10 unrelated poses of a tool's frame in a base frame.
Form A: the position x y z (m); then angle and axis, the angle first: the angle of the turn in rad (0 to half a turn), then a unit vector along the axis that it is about.
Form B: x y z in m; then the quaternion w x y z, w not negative. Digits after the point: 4 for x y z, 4 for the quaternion.
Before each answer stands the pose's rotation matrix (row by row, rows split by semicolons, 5 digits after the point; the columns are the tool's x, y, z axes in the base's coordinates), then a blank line. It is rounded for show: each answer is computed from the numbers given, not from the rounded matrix.
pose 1, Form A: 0.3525 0.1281 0.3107 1.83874 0.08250 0.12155 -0.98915
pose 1, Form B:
-0.25614 0.96654 0.01400; -0.94117 -0.24606 -0.23162; -0.22042 -0.07251 0.97271

0.3525 0.1281 0.3107 0.6063 0.0656 0.0967 -0.7866
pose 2, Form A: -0.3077 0.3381 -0.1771 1.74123 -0.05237 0.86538 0.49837
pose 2, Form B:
-0.16640 -0.54416 0.82232; 0.43814 0.70629 0.55604; -0.88337 0.45282 0.12089

-0.3077 0.3381 -0.1771 0.6444 -0.0400 0.6618 0.3811
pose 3, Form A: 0.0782 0.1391 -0.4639 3.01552 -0.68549 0.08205 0.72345
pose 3, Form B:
-0.05601 -0.20301 -0.97757; -0.02108 -0.97865 0.20444; -0.99821 0.03205 0.05053

0.0782 0.1391 -0.4639 0.0630 -0.6841 0.0819 0.7220
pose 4, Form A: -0.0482 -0.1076 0.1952 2.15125 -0.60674 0.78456 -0.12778
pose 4, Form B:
0.02162 -0.63023 0.77611; -0.84393 0.40470 0.35214; -0.53601 -0.66260 -0.52312

-0.0482 -0.1076 0.1952 0.4752 -0.5339 0.6903 -0.1124
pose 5, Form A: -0.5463 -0.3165 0.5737 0.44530 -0.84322 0.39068 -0.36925
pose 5, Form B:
0.97182 0.12692 0.19864; -0.19117 0.91737 0.34913; -0.13791 -0.37727 0.91578

-0.5463 -0.3165 0.5737 0.9753 -0.1862 0.0863 -0.0815
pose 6, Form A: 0.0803 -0.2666 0.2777 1.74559 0.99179 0.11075 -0.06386
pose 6, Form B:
0.98081 0.19183 0.03471; 0.06606 -0.15951 -0.98498; -0.18341 0.96838 -0.16912

0.0803 -0.2666 0.2777 0.6427 0.7598 0.0848 -0.0489
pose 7, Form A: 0.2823 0.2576 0.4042 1.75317 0.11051 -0.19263 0.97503
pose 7, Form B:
-0.16694 -0.98401 -0.06214; 0.93371 -0.13753 -0.33056; 0.31673 -0.11321 0.94174

0.2823 0.2576 0.4042 0.6398 0.0849 -0.1480 0.7494
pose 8, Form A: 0.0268 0.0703 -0.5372 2.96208 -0.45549 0.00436 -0.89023
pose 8, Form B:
-0.57232 0.15501 0.80524; -0.16289 -0.98389 0.07363; 0.80369 -0.08903 0.58835

0.0268 0.0703 -0.5372 0.0896 -0.4537 0.0043 -0.8866
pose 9, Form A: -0.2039 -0.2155 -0.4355 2.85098 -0.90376 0.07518 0.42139
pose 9, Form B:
0.64124 -0.25378 -0.72416; -0.01230 -0.94700 0.32099; -0.76724 -0.19693 -0.61038

-0.2039 -0.2155 -0.4355 0.1448 -0.8942 0.0744 0.4169
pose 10, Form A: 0.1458 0.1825 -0.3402 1.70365 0.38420 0.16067 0.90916
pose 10, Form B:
0.03470 -0.83124 0.55482; 0.97106 -0.10323 -0.21539; 0.23632 0.54624 0.80360

0.1458 0.1825 -0.3402 0.6586 0.2891 0.1209 0.6841
